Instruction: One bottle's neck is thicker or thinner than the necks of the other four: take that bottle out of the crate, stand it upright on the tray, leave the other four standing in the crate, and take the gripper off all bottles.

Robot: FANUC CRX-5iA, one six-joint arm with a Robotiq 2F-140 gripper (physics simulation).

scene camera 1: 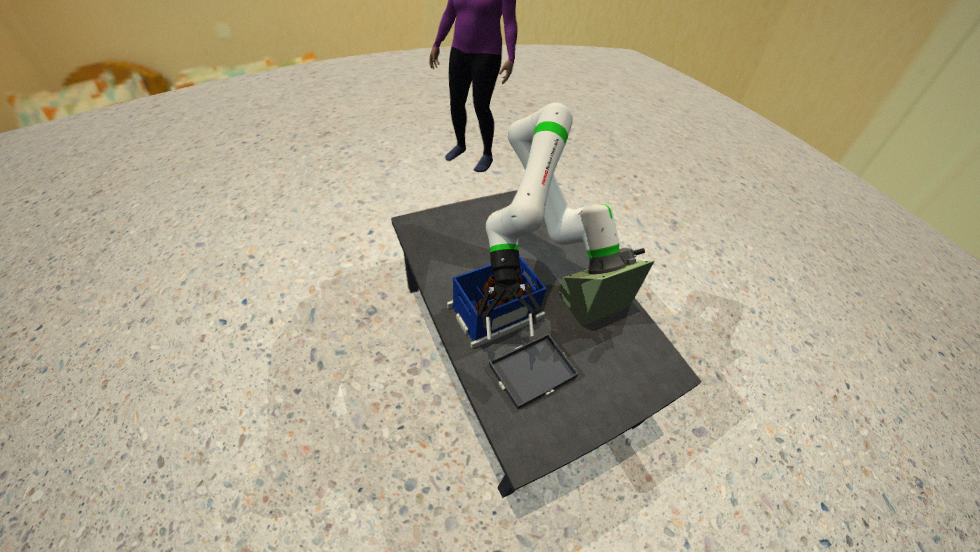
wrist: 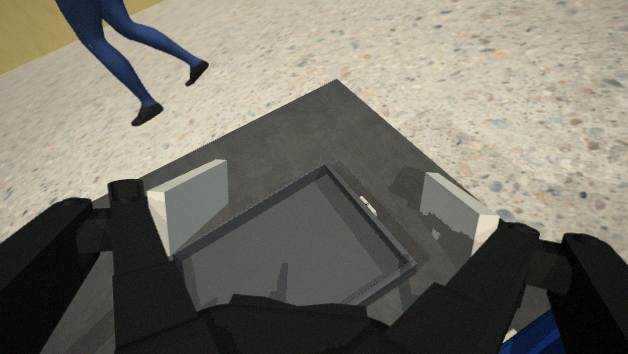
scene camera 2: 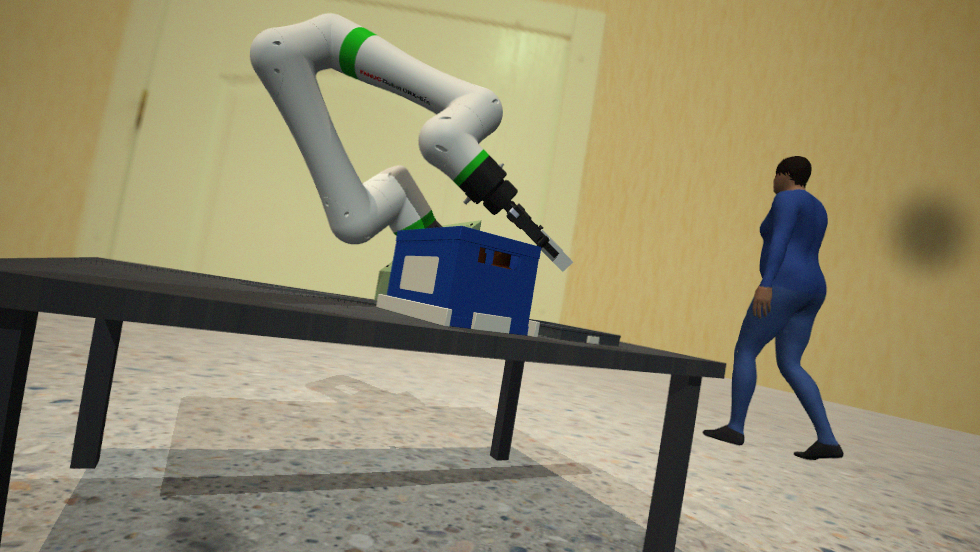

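Note:
The blue crate stands on the table. Brown bottles show inside it in the first scene view, partly hidden by the gripper, and brown glass shows through its handle opening. Their necks cannot be compared here. The dark grey tray lies flat beside the crate, with no bottle visible on it. My gripper is open and empty, tilted, its pale fingertips at the crate's tray-side edge. In the wrist view the tray shows between and beyond the fingertips.
The green robot base stands on the dark table, beside the crate. Pale strips border the crate's foot. One person in purple and one in blue stand off the table.

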